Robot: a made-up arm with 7 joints. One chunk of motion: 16 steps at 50 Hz.
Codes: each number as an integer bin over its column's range. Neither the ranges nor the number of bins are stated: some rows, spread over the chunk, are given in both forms.
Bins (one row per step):
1: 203 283 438 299 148 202
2: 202 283 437 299 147 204
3: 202 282 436 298 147 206
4: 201 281 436 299 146 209
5: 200 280 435 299 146 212
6: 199 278 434 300 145 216
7: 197 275 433 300 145 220
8: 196 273 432 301 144 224
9: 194 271 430 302 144 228
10: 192 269 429 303 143 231
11: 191 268 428 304 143 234
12: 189 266 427 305 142 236
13: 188 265 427 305 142 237
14: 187 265 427 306 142 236
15: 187 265 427 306 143 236
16: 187 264 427 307 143 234
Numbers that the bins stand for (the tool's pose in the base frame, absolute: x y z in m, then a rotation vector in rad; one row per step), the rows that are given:
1: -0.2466 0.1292 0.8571 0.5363 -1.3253 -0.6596
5: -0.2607 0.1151 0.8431 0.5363 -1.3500 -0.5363
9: -0.2888 0.0728 0.8196 0.5733 -1.3747 -0.3390
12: -0.3123 0.0493 0.8055 0.6103 -1.3993 -0.2404
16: -0.3217 0.0399 0.8055 0.6349 -1.3870 -0.2651
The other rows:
2: -0.2513 0.1292 0.8524 0.5363 -1.3377 -0.6349
3: -0.2513 0.1245 0.8477 0.5240 -1.3377 -0.6103
4: -0.2560 0.1198 0.8477 0.5363 -1.3500 -0.5733
6: -0.2654 0.1057 0.8384 0.5486 -1.3623 -0.4870
7: -0.2748 0.0916 0.8337 0.5486 -1.3623 -0.4377
8: -0.2795 0.0822 0.8290 0.5610 -1.3747 -0.3884
10: -0.2982 0.0634 0.8149 0.5856 -1.3870 -0.3021
11: -0.3029 0.0587 0.8102 0.5979 -1.3870 -0.2651
13: -0.3170 0.0446 0.8055 0.6103 -1.3993 -0.2281
14: -0.3217 0.0446 0.8055 0.6226 -1.3993 -0.2404
15: -0.3217 0.0446 0.8055 0.6226 -1.3870 -0.2404

